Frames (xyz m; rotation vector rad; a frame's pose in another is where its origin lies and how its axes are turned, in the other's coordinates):
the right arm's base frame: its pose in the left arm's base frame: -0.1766 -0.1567 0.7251 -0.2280 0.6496 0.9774
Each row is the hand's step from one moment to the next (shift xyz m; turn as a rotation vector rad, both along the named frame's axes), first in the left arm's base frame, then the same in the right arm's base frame.
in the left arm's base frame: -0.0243 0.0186 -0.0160 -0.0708 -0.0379 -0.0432
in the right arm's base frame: 0.0131 0.0287 -0.0140 -0.0278 0.0330 -0.0803
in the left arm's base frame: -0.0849 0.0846 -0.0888 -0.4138 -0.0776 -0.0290
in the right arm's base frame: 0.0794 0.1078 -0.0659 -0.1976 0.2960 -0.2268
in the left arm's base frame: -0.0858 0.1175 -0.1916 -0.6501 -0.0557 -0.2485
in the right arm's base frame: 0.1640 0.1160 -0.1323 -0.1418 0.4805 -0.4863
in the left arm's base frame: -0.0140 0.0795 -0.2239 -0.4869 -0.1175 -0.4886
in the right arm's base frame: 0.1851 0.0323 -0.1461 0.0239 0.2865 -0.6379
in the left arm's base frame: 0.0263 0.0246 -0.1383 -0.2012 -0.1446 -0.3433
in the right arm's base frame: 0.1109 -0.0225 -0.0873 0.0286 0.0505 -0.4194
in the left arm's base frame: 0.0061 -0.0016 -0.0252 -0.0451 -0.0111 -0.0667
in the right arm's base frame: 0.0165 -0.0085 -0.0182 0.0150 0.0242 -0.0761
